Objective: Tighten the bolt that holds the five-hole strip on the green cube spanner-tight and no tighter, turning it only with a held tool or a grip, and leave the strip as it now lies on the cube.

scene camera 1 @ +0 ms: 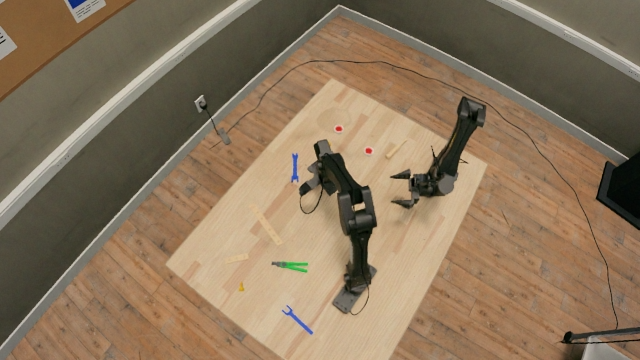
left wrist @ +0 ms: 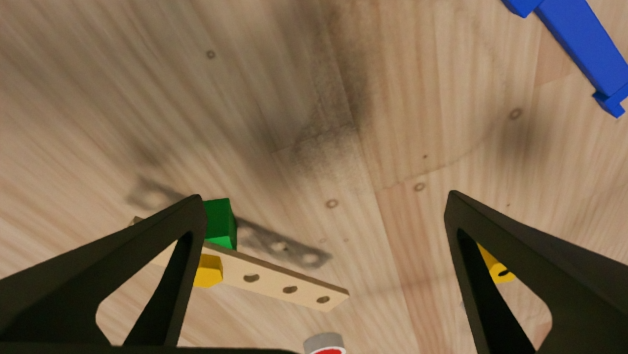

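Pixels of known places: left gripper, fingertip midpoint: [scene camera 1: 323,181] [left wrist: 322,205]; right gripper, fingertip midpoint: [scene camera 1: 390,189]; left arm's base, link origin: [scene camera 1: 355,286].
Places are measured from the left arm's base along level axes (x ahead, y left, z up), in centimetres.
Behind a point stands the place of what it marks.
The five-hole strip [left wrist: 270,283] @[x 29.3, y -34.5, z 0.6 cm] lies on the green cube [left wrist: 219,220] @[x 28.2, y -29.6, z -1.1 cm] in the left wrist view, with the yellow hexagonal bolt head [left wrist: 210,271] @[x 27.4, y -30.4, z 1.5 cm] on top; a left finger covers part of all three. The left arm hides them in the scene view. A blue spanner [scene camera 1: 295,168] @[x 48.9, y -26.2, z -2.0 cm] [left wrist: 575,40] @[x 48.7, y -26.3, z -1.9 cm] lies on the table, cut off at the top right of the wrist view. Another blue spanner [scene camera 1: 298,321] @[x 9.0, y 22.3, z -2.1 cm] lies near the lower table edge. My left gripper [scene camera 1: 315,186] @[x 34.3, y -26.1, z 3.5 cm] [left wrist: 322,205] @[x 34.3, y -26.1, z 3.5 cm] is open and empty above the table, beside the first spanner. My right gripper [scene camera 1: 393,189] @[x 9.8, y -34.2, z 14.0 cm] is open and empty.
Green-handled pliers [scene camera 1: 294,266] @[x 22.4, y 7.6, z -1.6 cm], a long pale strip [scene camera 1: 266,225] @[x 41.9, y 1.1, z -2.3 cm], a short strip [scene camera 1: 237,259] @[x 41.7, y 18.7, z -2.4 cm] and a small yellow piece [scene camera 1: 241,287] @[x 33.0, y 25.8, z -1.2 cm] lie lower left. Two red-and-white round pieces [scene camera 1: 369,150] @[x 28.6, y -53.6, z -1.6 cm] [scene camera 1: 338,129] @[x 46.1, y -54.1, z -1.3 cm] and a wooden-handled tool [scene camera 1: 395,150] @[x 19.1, y -60.8, z -1.0 cm] lie higher up. A yellow block [left wrist: 500,271] @[x 45.4, y -43.4, z 0.1 cm] shows behind a finger.
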